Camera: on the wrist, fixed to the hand. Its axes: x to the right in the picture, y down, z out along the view.
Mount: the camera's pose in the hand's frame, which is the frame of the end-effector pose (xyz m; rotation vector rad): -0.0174 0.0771 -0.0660 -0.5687 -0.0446 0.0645
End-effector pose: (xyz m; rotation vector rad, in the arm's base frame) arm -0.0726 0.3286 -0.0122 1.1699 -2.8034 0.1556
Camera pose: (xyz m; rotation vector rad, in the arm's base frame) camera -0.1119 0.4035 0.0465 0.9460 -2.6398 -0.6263
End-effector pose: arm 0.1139 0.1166 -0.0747 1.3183 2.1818 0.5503
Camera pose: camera 0.1318 0.1304 0.0258 1.0718 1.7589 1.0600
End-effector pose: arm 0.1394 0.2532 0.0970 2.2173 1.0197 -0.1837
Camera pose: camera 0.1730 0.2487 0.1942 1.7153 0.8452 0.0802
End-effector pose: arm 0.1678 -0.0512 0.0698 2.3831 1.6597 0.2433
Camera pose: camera 0.2139 -0.0873 0.1545 1.9908 1.2742 0.5812
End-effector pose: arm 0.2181 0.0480 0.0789 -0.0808 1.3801 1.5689
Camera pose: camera 0.1386 -0.0019 0.1214 -0.3447 0.8740 1.9647
